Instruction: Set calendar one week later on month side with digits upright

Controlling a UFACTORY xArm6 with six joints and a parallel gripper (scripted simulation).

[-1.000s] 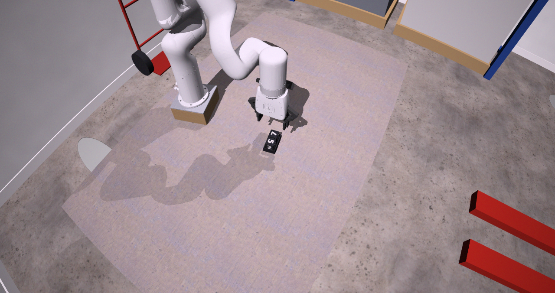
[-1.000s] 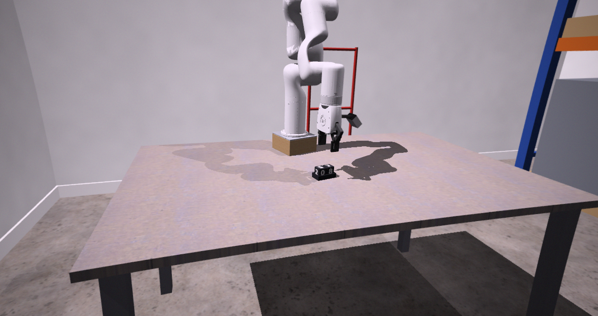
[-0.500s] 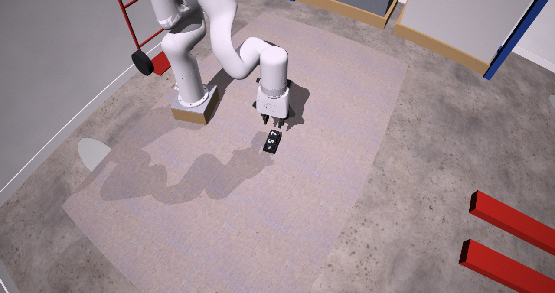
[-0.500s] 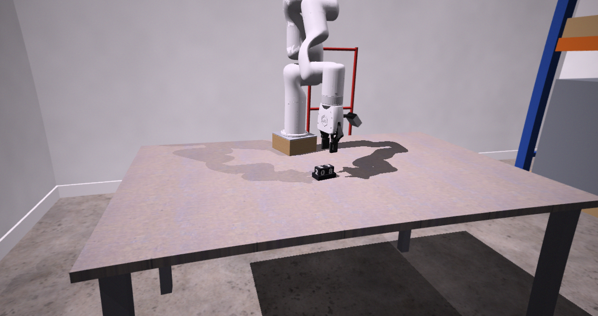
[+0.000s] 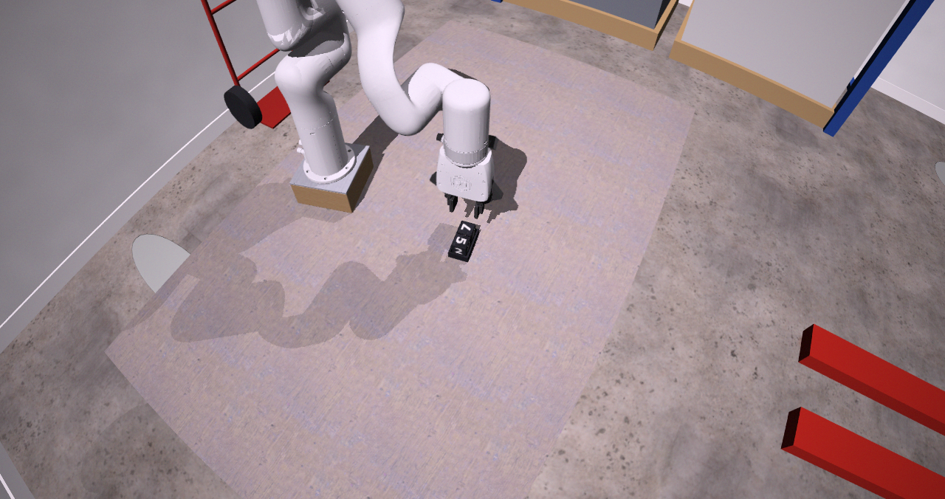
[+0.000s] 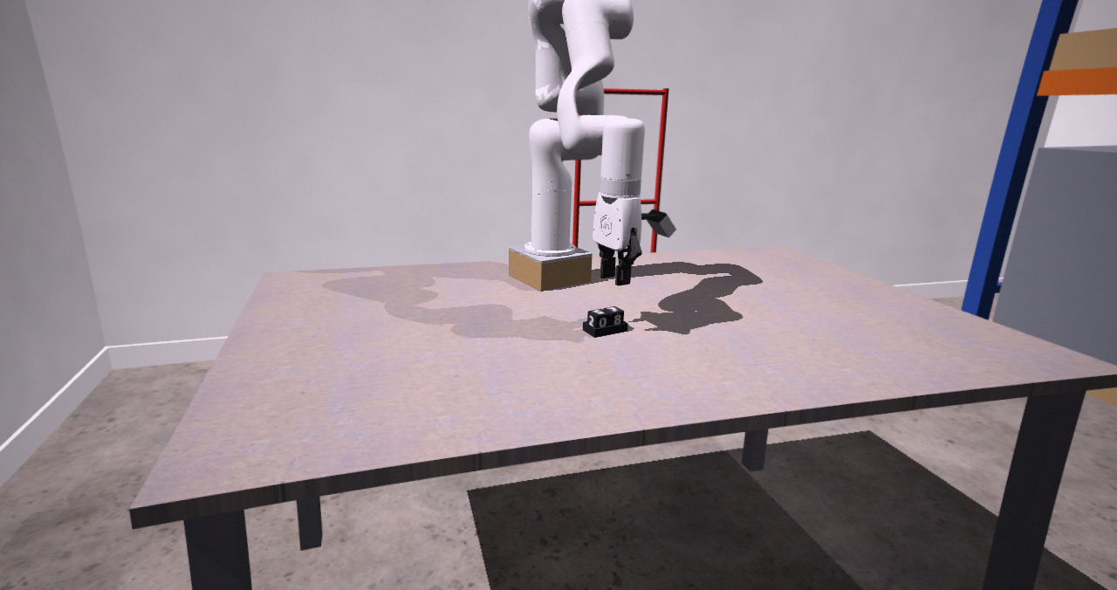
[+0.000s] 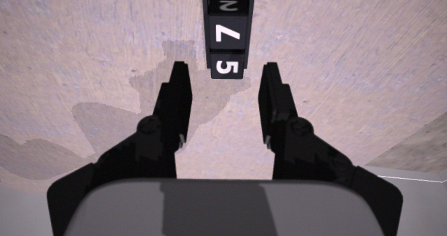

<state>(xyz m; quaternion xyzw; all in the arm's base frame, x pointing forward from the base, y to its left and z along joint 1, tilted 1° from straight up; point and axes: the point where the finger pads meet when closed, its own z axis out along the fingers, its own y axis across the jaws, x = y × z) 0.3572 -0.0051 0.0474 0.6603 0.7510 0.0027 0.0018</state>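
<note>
Right now the black tray is 2 cm to the right of my hand and 11 cm below it.
</note>
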